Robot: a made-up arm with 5 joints. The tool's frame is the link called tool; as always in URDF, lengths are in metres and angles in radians. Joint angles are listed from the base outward. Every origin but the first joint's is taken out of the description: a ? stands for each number. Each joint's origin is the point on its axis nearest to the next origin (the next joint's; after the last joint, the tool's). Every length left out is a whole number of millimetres.
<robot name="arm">
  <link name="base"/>
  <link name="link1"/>
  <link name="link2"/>
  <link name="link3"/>
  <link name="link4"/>
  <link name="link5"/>
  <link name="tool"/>
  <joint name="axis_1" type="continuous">
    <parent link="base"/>
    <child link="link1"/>
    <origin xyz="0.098 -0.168 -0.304" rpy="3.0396 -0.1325 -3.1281"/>
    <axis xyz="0 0 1"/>
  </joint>
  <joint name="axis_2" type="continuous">
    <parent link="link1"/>
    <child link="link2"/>
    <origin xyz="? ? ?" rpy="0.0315 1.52 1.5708"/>
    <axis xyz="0 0 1"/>
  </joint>
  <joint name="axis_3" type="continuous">
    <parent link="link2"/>
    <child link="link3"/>
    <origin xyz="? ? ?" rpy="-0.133 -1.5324 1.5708"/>
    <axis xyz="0 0 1"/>
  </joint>
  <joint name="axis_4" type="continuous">
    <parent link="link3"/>
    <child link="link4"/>
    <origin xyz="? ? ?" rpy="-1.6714 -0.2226 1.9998"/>
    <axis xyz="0 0 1"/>
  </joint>
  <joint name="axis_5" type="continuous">
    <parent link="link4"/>
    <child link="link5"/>
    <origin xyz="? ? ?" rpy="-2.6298 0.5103 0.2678"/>
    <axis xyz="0 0 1"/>
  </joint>
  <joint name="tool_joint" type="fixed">
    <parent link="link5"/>
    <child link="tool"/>
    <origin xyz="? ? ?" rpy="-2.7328 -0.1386 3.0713"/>
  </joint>
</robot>
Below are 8 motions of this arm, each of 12 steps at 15 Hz.
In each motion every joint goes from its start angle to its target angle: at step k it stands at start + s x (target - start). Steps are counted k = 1, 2, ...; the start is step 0. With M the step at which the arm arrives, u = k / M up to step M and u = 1 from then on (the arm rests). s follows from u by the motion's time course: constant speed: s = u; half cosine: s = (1 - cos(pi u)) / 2; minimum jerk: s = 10 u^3 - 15 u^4 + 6 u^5.
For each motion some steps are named. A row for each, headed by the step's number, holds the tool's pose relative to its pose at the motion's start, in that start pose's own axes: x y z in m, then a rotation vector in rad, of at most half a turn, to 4 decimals.
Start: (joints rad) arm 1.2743 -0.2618 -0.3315 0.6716 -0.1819
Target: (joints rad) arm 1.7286 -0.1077 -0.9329 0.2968 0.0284
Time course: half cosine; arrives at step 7
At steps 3, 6, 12:
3: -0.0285 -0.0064 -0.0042 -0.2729 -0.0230 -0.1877
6: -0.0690 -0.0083 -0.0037 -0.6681 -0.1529 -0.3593
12: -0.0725 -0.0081 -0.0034 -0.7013 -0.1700 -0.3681

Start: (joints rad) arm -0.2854 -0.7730 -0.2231 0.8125 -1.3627
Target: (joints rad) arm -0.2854 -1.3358 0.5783 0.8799 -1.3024
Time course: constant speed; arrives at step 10
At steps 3, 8, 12:
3: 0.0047 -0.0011 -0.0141 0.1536 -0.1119 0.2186
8: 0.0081 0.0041 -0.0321 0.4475 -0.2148 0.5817
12: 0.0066 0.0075 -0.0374 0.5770 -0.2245 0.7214

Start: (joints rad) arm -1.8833 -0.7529 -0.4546 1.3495 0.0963
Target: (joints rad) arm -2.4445 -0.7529 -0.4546 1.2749 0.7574
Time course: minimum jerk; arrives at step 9
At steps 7, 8, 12:
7: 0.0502 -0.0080 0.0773 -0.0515 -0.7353 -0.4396
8: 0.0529 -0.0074 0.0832 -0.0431 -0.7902 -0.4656
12: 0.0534 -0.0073 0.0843 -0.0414 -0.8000 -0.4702

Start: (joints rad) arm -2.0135 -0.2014 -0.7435 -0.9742 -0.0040
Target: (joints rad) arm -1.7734 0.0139 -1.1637 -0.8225 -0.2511
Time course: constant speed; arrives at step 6
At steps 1, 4, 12:
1: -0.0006 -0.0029 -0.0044 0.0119 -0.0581 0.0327
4: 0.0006 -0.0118 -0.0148 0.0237 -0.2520 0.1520
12: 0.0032 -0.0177 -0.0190 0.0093 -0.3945 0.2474

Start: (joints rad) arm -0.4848 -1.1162 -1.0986 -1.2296 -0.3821
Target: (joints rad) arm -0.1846 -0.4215 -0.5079 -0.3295 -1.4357
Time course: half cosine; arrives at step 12
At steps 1, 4, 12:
1: -0.0004 -0.0014 0.0016 -0.0182 0.0080 0.0247
4: -0.0054 -0.0141 0.0237 -0.2584 0.1664 0.3505
12: -0.0356 -0.0051 0.0487 -0.6626 1.1339 1.2030

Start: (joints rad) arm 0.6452 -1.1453 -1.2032 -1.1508 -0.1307
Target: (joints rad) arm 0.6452 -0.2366 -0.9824 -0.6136 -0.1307
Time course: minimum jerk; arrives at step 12
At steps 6, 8, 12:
6: -0.0342 -0.0049 0.0528 -0.2791 -0.1685 -0.0289
8: -0.0594 0.0035 0.0786 -0.4470 -0.2208 -0.0576
12: -0.0784 0.0143 0.0937 -0.5659 -0.2392 -0.0861

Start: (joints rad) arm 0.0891 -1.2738 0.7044 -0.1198 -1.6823
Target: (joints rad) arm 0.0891 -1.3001 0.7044 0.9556 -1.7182
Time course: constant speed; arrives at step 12
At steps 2, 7, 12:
2: 0.0107 -0.0078 0.0079 -0.1118 -0.0113 0.1480
7: 0.0401 -0.0155 0.0304 -0.3909 -0.0377 0.5186
12: 0.0684 -0.0058 0.0533 -0.6696 -0.0627 0.8896

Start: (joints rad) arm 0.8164 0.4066 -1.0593 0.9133 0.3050
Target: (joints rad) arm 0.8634 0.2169 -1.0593 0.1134 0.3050
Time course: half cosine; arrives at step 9
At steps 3, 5, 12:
3: -0.0115 -0.0094 0.0016 -0.0579 -0.0191 -0.1445
5: -0.0281 -0.0196 0.0034 -0.1330 -0.0389 -0.3408
12: -0.0491 -0.0277 0.0049 -0.2220 -0.0528 -0.5837

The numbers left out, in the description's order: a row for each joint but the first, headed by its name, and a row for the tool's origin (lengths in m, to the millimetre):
axis_2: 0.242 0.046 0
axis_3: -0.053 0.077 0
axis_4: 0.028 0.029 0
axis_5: -0.053 0.036 0
tool: 0.01 -0.028 0

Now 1 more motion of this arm.
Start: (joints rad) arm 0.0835 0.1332 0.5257 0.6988 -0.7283
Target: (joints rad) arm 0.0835 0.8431 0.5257 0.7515 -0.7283
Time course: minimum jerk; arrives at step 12
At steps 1, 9, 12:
1: 0.0001 0.0003 -0.0002 0.0008 -0.0022 -0.0026
9: 0.0370 0.0473 -0.0258 0.1220 -0.3853 -0.4563
12: 0.0431 0.0514 -0.0273 0.1345 -0.4298 -0.5094

